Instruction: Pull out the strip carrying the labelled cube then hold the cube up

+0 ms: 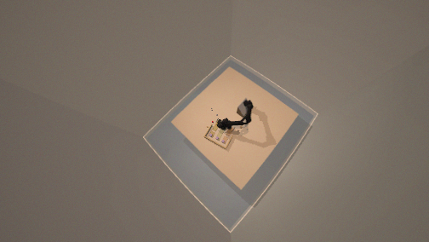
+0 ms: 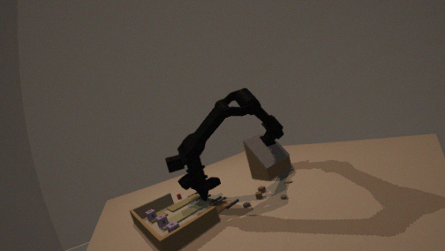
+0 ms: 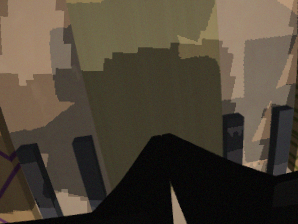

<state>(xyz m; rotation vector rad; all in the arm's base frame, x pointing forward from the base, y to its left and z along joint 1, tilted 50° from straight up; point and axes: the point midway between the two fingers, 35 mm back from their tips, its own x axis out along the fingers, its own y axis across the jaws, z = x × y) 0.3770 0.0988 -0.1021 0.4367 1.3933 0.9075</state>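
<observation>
My gripper tip is 9 cm short of the pale olive strip and 2 cm to the right of it.
</observation>
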